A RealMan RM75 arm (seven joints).
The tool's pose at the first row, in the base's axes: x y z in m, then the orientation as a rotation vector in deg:
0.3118, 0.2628, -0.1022, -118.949, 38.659, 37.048
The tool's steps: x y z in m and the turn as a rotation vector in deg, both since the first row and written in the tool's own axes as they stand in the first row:
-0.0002, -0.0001, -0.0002, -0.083, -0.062, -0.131
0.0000, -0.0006, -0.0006, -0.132, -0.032, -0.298
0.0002, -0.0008, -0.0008, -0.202, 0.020, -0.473
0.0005, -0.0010, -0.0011, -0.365, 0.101, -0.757
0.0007, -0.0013, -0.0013, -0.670, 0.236, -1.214
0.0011, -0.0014, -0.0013, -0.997, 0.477, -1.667
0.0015, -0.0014, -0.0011, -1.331, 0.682, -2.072
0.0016, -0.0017, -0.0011, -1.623, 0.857, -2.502
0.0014, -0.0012, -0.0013, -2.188, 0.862, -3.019
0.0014, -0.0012, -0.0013, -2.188, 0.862, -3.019
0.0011, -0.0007, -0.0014, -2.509, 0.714, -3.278
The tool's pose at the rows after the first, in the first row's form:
0.3118, 0.2627, -0.1019, -119.025, 38.466, 37.074
0.3123, 0.2626, -0.1016, -119.120, 38.294, 36.973
0.3126, 0.2625, -0.1015, -119.244, 38.121, 36.854
0.3130, 0.2623, -0.1014, -119.490, 37.828, 36.687
0.3134, 0.2622, -0.1013, -119.926, 37.350, 36.433
0.3138, 0.2622, -0.1015, -120.428, 36.930, 36.085
0.3140, 0.2622, -0.1018, -120.908, 36.539, 35.801
0.3143, 0.2624, -0.1017, -121.340, 36.111, 35.513
0.3139, 0.2620, -0.1018, -121.961, 35.433, 35.468
0.3139, 0.2620, -0.1018, -121.961, 35.433, 35.468
0.3133, 0.2617, -0.1018, -122.238, 35.000, 35.615

